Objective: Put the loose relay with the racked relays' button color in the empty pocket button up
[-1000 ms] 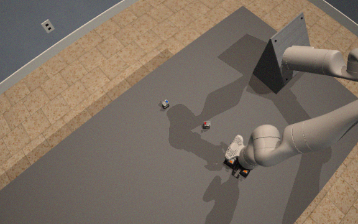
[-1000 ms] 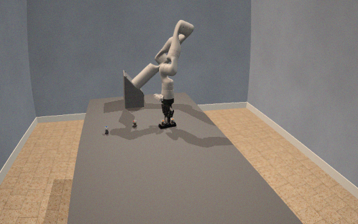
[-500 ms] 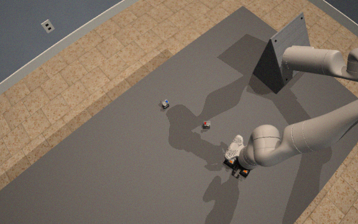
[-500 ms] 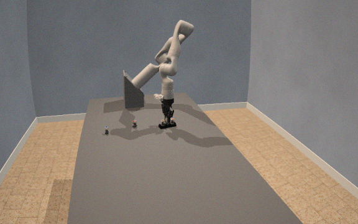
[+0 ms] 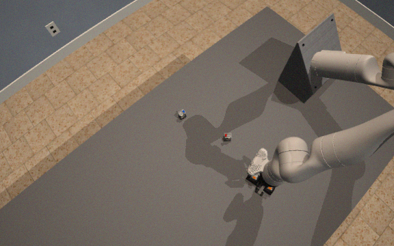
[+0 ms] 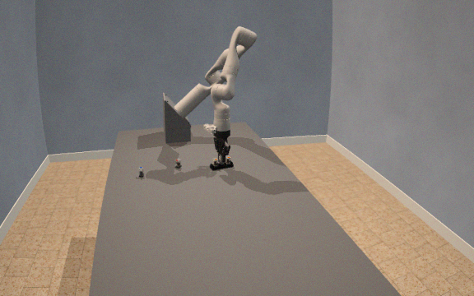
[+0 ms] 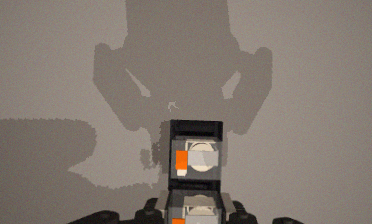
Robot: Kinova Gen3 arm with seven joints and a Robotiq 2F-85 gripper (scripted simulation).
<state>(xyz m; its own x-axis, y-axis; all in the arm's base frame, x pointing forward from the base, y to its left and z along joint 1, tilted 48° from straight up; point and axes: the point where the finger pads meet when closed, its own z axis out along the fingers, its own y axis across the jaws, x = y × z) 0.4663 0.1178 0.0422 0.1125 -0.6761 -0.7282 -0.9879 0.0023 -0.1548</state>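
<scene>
Now: hand 40 mm above the black rack.
</scene>
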